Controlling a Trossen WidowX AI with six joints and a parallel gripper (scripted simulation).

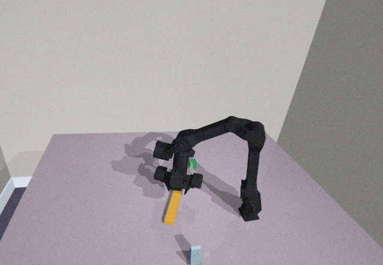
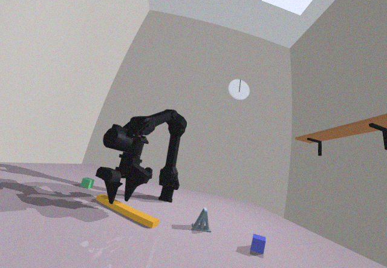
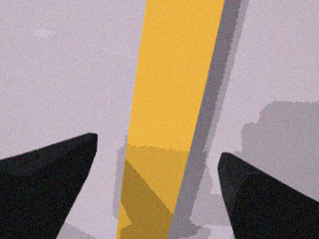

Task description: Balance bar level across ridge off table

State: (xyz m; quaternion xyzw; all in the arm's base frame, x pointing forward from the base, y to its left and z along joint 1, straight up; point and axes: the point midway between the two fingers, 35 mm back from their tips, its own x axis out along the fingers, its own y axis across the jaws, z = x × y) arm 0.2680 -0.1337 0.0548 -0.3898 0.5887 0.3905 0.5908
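Right now the yellow bar is 3 cm to the left of my gripper tip, 1 cm below it and 1 cm ahead of it. Also, from my gripper tip: blue cube: 41 cm to the left, 10 cm ahead; green cube: 18 cm to the right, 11 cm behind.
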